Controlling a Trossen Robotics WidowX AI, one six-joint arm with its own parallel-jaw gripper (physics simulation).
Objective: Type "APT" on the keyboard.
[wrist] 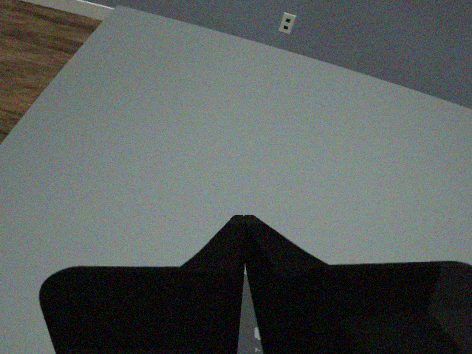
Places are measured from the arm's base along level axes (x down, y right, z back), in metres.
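Pixels of known places: gripper, fingertip midpoint: (243, 225).
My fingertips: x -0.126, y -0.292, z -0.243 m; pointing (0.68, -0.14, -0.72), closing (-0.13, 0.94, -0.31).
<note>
Behind a point stands the place of what it marks.
My black gripper (243, 225) @[x -0.126, y -0.292, z -0.243 m] is shut, its two fingertips touching, with no object between them. It points over the pale grey table (240, 130) @[x 0.162, y -0.325, z -0.532 m]. Through the narrow gap between the fingers, below the tips, a small strip of a darker grey surface with whitish marks (257, 333) @[x 0.162, y -0.206, z -0.214 m] shows, which looks like part of the keyboard. The rest of the keyboard is hidden behind the fingers or outside the view, and single keys cannot be told apart.
The table's far edge runs along a blue-grey wall (380, 40) with a white outlet (287, 23). To the left, past the table's edge, a brown wooden floor (40, 55) and a white baseboard (65, 7) show.
</note>
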